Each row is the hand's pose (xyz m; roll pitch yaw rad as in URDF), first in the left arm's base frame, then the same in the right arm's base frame.
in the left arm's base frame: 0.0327 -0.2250 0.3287 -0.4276 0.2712 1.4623
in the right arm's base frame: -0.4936 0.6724 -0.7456 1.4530 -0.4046 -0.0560
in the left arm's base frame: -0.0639 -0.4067 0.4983 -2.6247 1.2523 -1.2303
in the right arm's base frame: -0.7267 0.5551 -0.8006 1.2435 -0.1524 1.5998
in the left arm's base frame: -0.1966 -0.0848 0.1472 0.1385 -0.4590 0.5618
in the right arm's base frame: -0.4525 0.7334 -0.4297 1.8570 0.6586 -0.4926
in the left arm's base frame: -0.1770 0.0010 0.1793 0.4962 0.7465 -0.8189
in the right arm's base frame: -0.3755 0.6803 -0.4241 -2.2690 0.3875 1.6688
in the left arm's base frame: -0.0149 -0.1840 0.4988 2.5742 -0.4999 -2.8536
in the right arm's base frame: -0.5127 0.4922 -0.7533 0.1855 -0.4397 -2.4724
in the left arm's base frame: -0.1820 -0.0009 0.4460 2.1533 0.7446 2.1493
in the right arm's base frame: -0.4280 0.4374 -0.5208 -3.0514 -0.9895 0.5991
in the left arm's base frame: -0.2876 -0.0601 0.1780 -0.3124 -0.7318 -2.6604
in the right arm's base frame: -0.4813 0.6745 -0.3553 -2.6061 -0.1653 -2.4142
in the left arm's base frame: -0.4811 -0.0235 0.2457 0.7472 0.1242 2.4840
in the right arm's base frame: -0.5565 0.5526 -0.2041 -3.0431 -1.2379 -1.0648
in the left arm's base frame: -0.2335 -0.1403 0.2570 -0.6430 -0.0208 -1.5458
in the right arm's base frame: -0.5378 0.6430 -0.4621 -2.6311 0.4398 2.7776
